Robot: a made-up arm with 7 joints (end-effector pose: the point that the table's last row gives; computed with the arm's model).
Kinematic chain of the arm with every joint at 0, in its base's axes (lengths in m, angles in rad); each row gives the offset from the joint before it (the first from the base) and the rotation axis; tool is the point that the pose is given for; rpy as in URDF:
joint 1: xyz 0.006 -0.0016 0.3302 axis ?
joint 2: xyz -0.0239 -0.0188 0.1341 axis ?
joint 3: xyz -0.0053 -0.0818 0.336 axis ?
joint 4: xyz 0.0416 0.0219 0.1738 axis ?
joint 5: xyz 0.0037 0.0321 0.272 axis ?
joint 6: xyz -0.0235 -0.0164 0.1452 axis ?
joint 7: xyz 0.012 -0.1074 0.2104 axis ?
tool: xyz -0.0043 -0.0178 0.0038 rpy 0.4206 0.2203 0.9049
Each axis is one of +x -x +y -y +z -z.
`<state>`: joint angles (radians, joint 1 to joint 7).
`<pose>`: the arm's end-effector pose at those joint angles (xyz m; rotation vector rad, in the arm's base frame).
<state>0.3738 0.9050 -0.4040 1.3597 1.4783 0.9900 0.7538</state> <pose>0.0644 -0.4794 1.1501 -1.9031 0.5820 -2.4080</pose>
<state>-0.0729 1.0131 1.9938 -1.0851 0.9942 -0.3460 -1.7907</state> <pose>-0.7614 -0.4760 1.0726 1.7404 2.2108 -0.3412</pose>
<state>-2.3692 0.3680 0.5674 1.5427 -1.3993 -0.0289 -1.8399</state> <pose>0.0339 -0.3966 1.2574 -1.4155 -2.2995 0.4235</pose>
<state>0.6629 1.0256 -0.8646 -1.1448 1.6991 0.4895 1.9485</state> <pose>-0.8645 -0.4149 0.6476 -0.1971 0.0337 2.9040</pose>
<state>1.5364 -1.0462 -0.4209 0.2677 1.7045 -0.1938 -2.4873</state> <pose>0.1847 1.0704 0.7353 1.3220 0.8653 -2.0371</pose>
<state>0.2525 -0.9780 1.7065 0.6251 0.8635 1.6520 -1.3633</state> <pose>0.7471 0.3473 0.8054 1.0089 0.0007 2.0617</pose>
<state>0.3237 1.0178 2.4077 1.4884 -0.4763 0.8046 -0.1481</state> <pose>-0.9578 -0.0176 0.4844 -2.5258 0.0234 1.4226</pose>
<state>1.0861 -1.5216 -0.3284 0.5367 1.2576 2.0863 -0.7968</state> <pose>0.6755 0.4714 0.3301 0.1922 0.5868 1.3149</pose>
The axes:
joint 1: +z
joint 2: -y
joint 3: +z
joint 4: +y
joint 5: +z
joint 6: -y
joint 7: +x

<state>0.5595 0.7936 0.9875 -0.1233 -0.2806 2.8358 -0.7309</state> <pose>-0.3347 -0.4741 0.9345 0.8315 -2.9016 -0.0114</pose>
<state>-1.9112 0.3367 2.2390 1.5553 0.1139 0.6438 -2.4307</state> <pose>0.6115 0.3826 0.9649 -2.4222 1.5868 1.0731</pose>
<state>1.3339 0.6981 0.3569 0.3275 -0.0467 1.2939 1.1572</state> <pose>0.0113 -0.6976 1.2631 -0.9381 0.7763 -2.2992</pose>
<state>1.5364 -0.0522 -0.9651 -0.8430 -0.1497 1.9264 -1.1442</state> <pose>-0.1969 -0.2436 1.0274 -0.2635 -1.7679 -0.4511</pose>
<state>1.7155 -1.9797 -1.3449 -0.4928 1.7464 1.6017 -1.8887</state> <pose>-0.0036 0.9280 0.2467 -1.8120 -0.4195 2.2535</pose>
